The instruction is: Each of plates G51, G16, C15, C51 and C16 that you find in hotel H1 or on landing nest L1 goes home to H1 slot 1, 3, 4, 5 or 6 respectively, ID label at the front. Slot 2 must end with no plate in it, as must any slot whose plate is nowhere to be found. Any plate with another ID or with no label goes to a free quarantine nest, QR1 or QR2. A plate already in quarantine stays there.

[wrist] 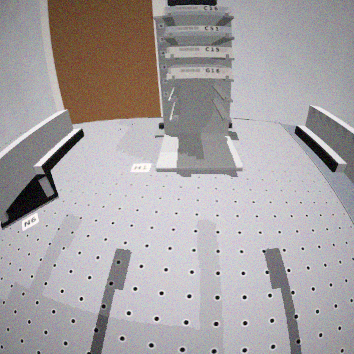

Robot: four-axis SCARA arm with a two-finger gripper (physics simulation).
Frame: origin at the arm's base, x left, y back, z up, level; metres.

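Seen in the pictures: gripper, fingertip midpoint: (188, 111).
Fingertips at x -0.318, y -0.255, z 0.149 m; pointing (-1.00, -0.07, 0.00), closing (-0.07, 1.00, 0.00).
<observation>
A point is followed by its place in that frame.
Hotel H1 (167, 154) @(x -0.488, y -0.306, z 0.021 m) stands upright at the top centre, its open front facing the camera. Four labelled plates lie in it, one above another: C16 (192, 9) @(x -0.459, y -0.255, z 0.246 m) at the top, then C51 (192, 30) @(x -0.459, y -0.257, z 0.217 m), C15 (192, 51) @(x -0.459, y -0.258, z 0.189 m) and G16 (192, 72) @(x -0.459, y -0.259, z 0.161 m), with labels at the front. Below G16, two pairs of slot ledges show with no plate on them. My gripper (188, 111) @(x -0.318, y -0.255, z 0.149 m) is open and empty, its jaws wide apart at the left and right edges, in front of the hotel. Plate G51, nest L1 and the quarantine nests do not show.
A black nest (31, 196) @(x -0.357, y -0.525, z 0.018 m) with the tag N6 (30, 221) @(x -0.311, y -0.487, z 0.013 m) sits at the left, partly hidden by the left jaw. The H1 tag (141, 167) @(x -0.457, y -0.346, z 0.013 m) lies left of the hotel's base. The perforated deck (230, 210) @(x -0.371, y -0.208, z 0.013 m) has its right edge beyond the right jaw. A brown door panel (105, 60) stands behind.
</observation>
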